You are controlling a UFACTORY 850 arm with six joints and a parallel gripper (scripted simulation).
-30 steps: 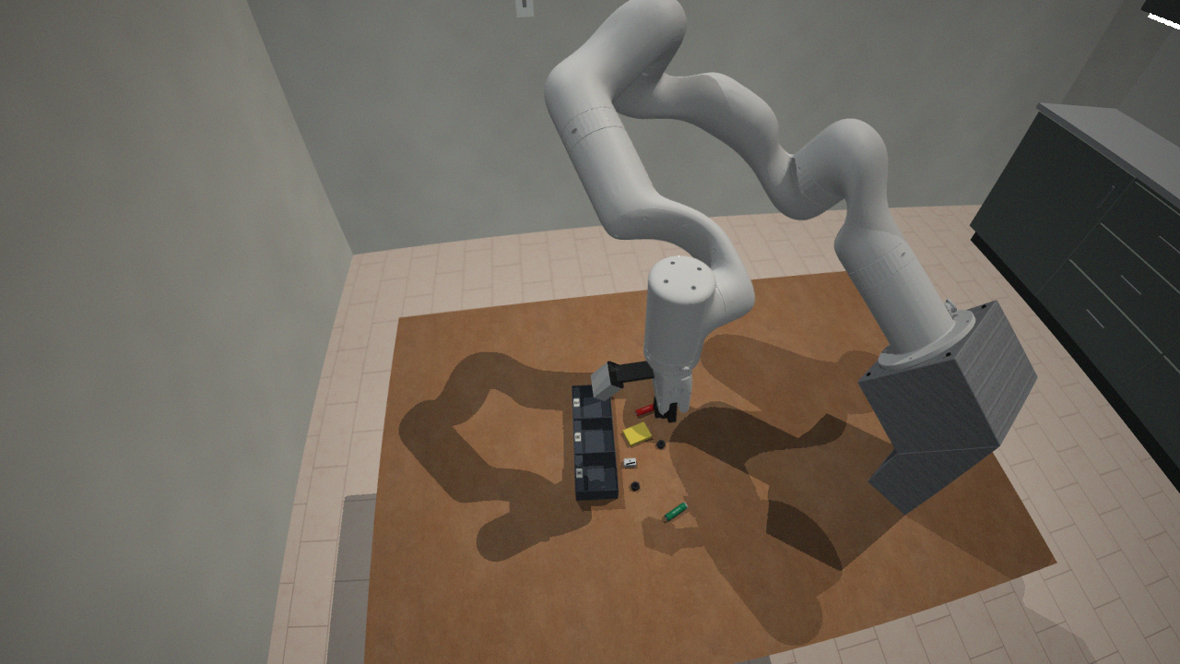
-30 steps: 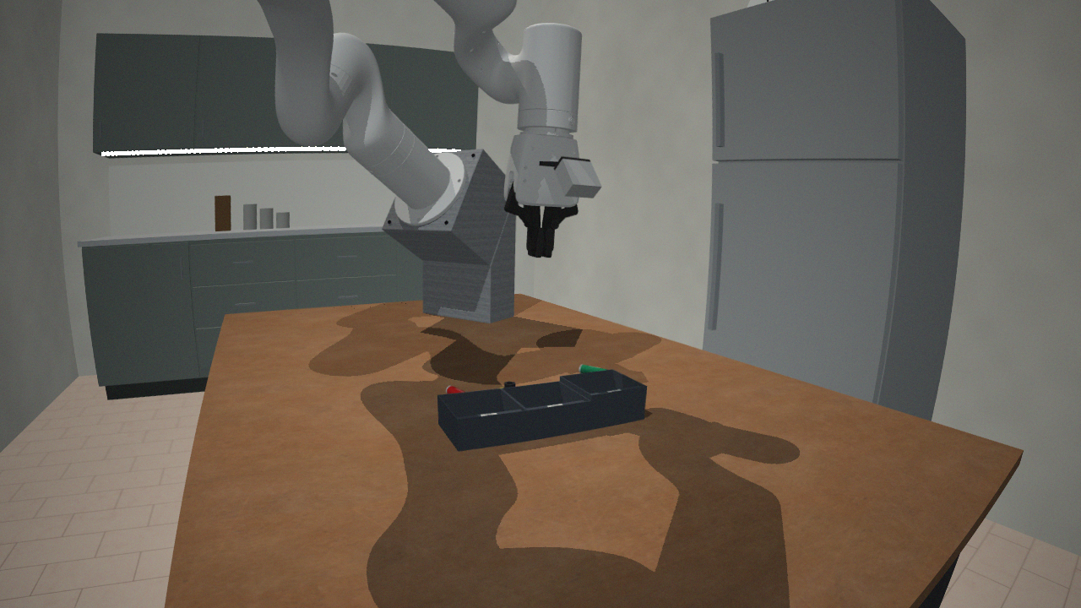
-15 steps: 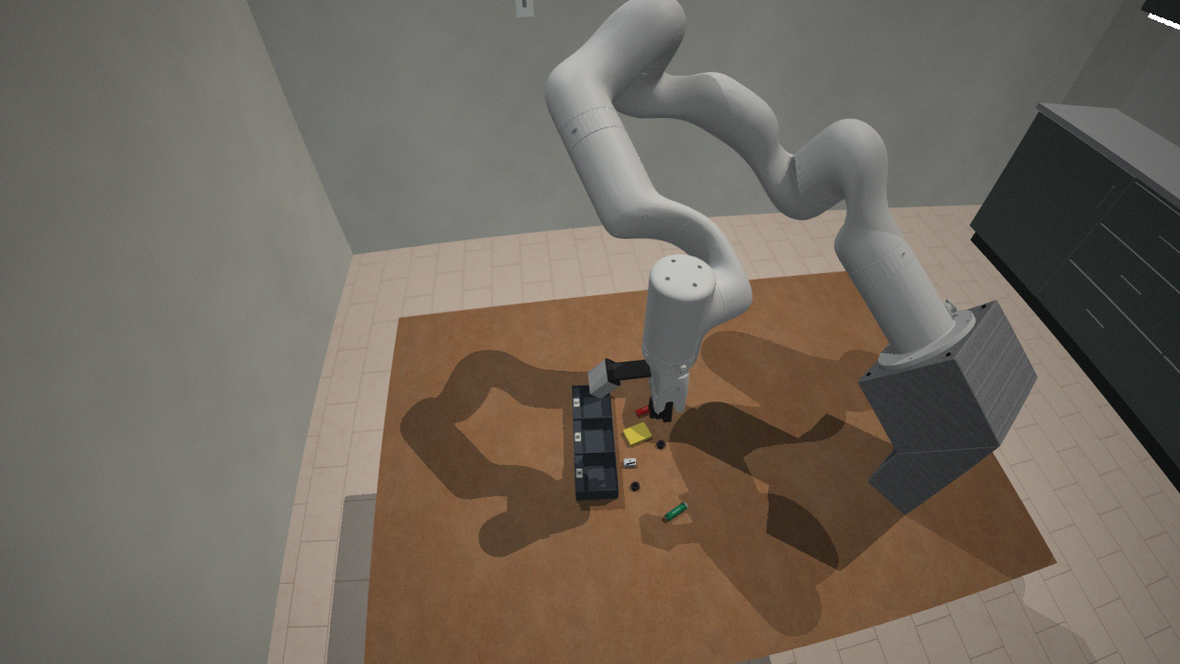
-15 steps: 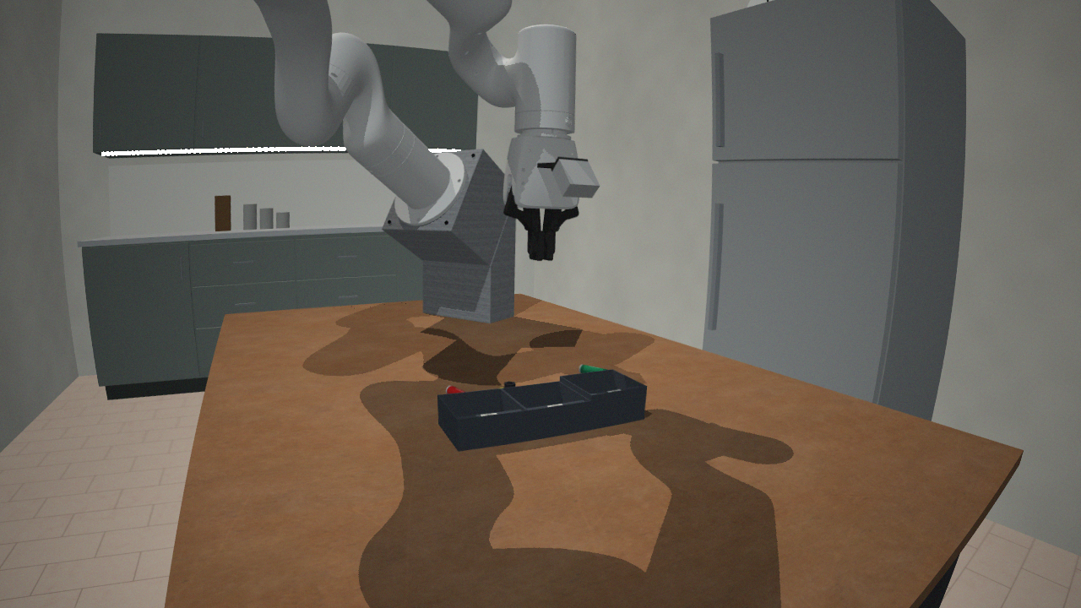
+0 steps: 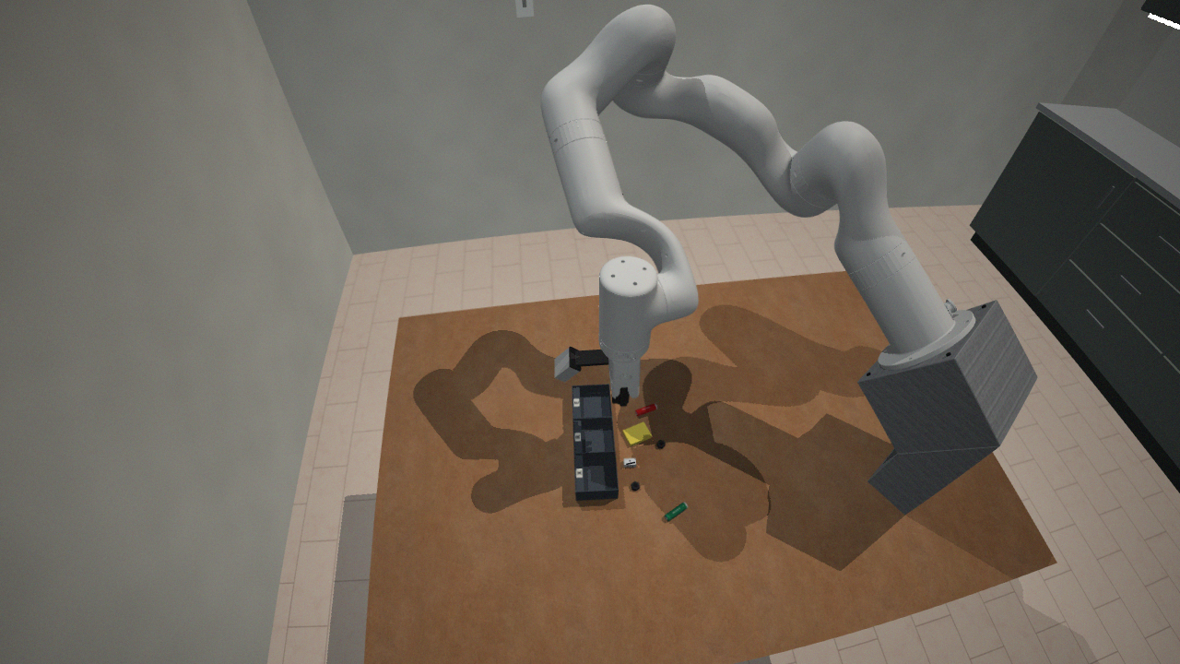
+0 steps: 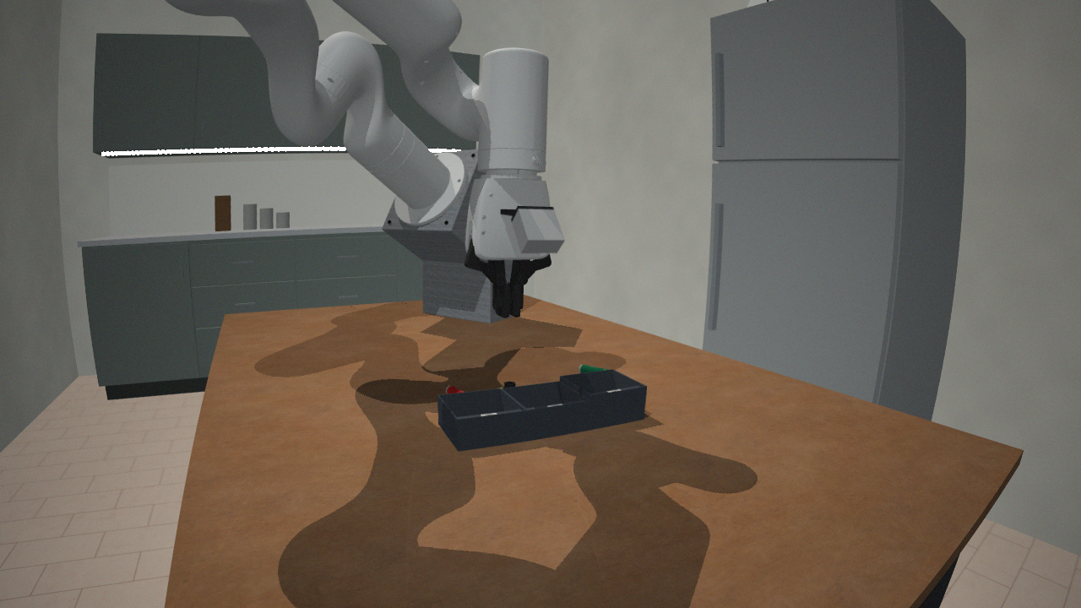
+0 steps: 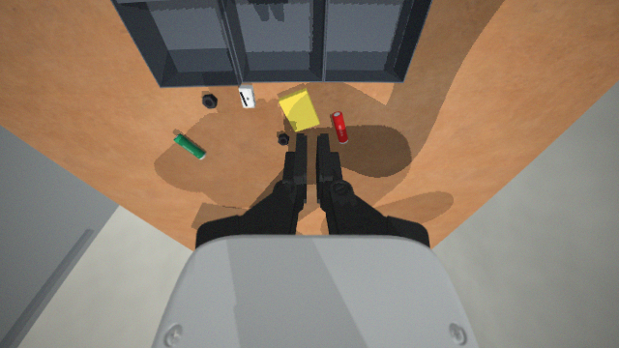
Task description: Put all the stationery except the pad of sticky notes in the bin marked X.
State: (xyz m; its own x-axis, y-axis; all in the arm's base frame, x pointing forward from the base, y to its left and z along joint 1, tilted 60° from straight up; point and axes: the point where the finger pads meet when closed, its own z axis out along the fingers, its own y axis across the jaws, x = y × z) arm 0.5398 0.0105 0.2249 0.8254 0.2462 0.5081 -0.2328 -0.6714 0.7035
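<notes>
The dark bin row lies 6 cm ahead of my hand, 1 cm to the left of it and 13 cm below it. From my hand the other things lie so: pencil sharpener (8 cm to the left, 14 cm below); sticky notes (4 cm behind, 2 cm to the left, 15 cm below); red cylinder (8 cm behind, 3 cm to the right, 14 cm below).
</notes>
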